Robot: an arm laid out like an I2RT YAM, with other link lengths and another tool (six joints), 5 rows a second.
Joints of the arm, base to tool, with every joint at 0 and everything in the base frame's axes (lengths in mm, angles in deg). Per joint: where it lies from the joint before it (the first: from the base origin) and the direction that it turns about. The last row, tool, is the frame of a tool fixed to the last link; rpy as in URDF.
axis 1: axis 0 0 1 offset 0 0 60.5
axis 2: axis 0 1 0 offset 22.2 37.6 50.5
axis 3: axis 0 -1 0 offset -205.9 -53.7 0
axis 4: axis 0 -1 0 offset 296.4 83.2 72.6
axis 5: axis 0 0 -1 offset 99.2 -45.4 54.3
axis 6: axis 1 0 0 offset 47.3 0 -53.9
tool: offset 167 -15 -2 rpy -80.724 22.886 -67.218
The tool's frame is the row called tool.
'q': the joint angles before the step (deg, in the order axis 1, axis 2, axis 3, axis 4, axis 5, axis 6). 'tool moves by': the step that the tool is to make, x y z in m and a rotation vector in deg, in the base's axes. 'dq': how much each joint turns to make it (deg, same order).
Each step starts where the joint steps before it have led.
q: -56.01 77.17 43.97 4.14 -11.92 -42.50
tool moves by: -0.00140 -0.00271 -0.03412 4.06 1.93 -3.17
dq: 1.03 5.26 1.75 -0.42 3.23 2.82
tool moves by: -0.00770 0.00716 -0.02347 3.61 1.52 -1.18
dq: -0.03 1.03 -0.40 -2.20 0.48 1.35
